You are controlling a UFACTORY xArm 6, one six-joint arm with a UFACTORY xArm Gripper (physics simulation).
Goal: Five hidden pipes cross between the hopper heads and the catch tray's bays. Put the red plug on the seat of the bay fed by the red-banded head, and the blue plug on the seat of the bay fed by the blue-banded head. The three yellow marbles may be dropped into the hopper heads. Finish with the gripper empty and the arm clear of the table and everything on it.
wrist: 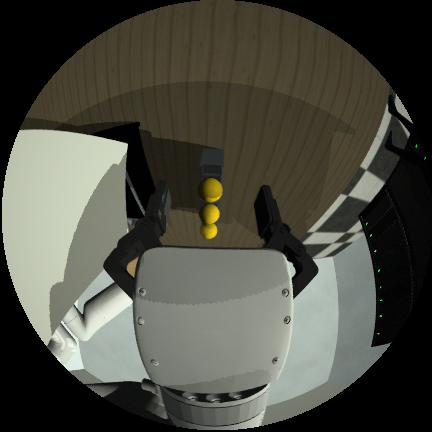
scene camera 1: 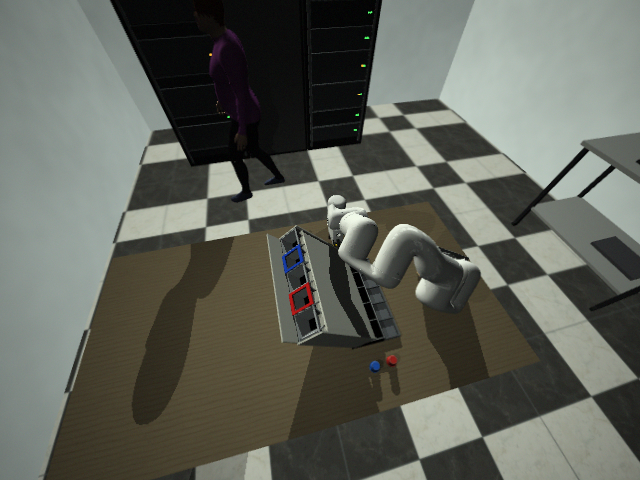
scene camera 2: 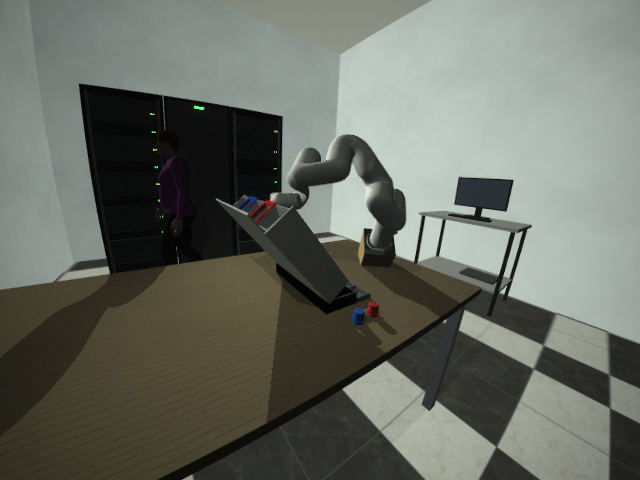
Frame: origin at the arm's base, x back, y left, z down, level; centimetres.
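Seen in the pictures: gripper, between the fingertips: [wrist: 213, 191] [scene camera 1: 334, 245]; arm's base, origin of its link: [scene camera 2: 379, 241].
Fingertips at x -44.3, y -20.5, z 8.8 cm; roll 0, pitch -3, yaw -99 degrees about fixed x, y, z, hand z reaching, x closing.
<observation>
Pixels of each thing's top centre, then the offset from my fingertips to it. "spot": a spot on its surface instead. Level surfaces: height alone.
- largest-looking marble, centre of its top: [wrist: 208, 199] dx +0.9, dy +0.2, dz -0.3 cm
- middle marble, centre of its top: [wrist: 207, 221] dx +5.1, dy -0.5, dz -0.3 cm
- small-looking marble, centre of its top: [wrist: 207, 237] dx +9.2, dy -1.2, dz -0.3 cm
- dark holder, centre of its top: [wrist: 209, 207] dx +5.1, dy -0.5, dz +1.9 cm
- red-banded head, a spot on its surface: [scene camera 2: 262, 210] spot: dx -14.3, dy +35.3, dz -26.8 cm
- blue-banded head, a spot on its surface: [scene camera 1: 293, 258] spot: dx -18.0, dy +21.6, dz -23.5 cm
- catch tray, a spot on its surface: [scene camera 2: 362, 295] spot: dx +19.2, dy +43.8, dz +3.4 cm
- red plug, centre of its top: [scene camera 2: 374, 303] [scene camera 1: 393, 359] dx +17.2, dy +52.8, dz +1.3 cm
- blue plug, centre of its top: [scene camera 2: 359, 311] [scene camera 1: 375, 365] dx +10.3, dy +54.4, dz +1.3 cm
- wooden table, height of its surface: dz +5.3 cm
My gripper [wrist: 213, 191] is open, its fingers on either side of a row of three yellow marbles in the wrist view: the largest-looking marble [wrist: 210, 190], a middle marble [wrist: 209, 214] and a small-looking marble [wrist: 208, 230]. They rest on a dark holder [wrist: 212, 158]. In scene camera 1 the fingers are hidden behind the arm and housing. The red-banded head [scene camera 1: 301, 298] [scene camera 2: 262, 210] and blue-banded head [scene camera 1: 293, 258] [scene camera 2: 248, 202] are at the housing's top. The catch tray [scene camera 1: 391, 329] [scene camera 2: 362, 295] is at its foot. The red plug [scene camera 1: 391, 360] [scene camera 2: 373, 308] and blue plug [scene camera 1: 374, 366] [scene camera 2: 358, 316] stand upright on the table near the tray's end.
The sloping grey housing [scene camera 1: 338, 310] [scene camera 2: 305, 258] stands on the wooden table [scene camera 1: 232, 361] [scene camera 2: 180, 351], close to the left of my gripper in the wrist view. The arm's base [scene camera 2: 377, 253] stands on the table behind the tray. A person [scene camera 1: 235, 77] [scene camera 2: 174, 191] is beyond the table.
</observation>
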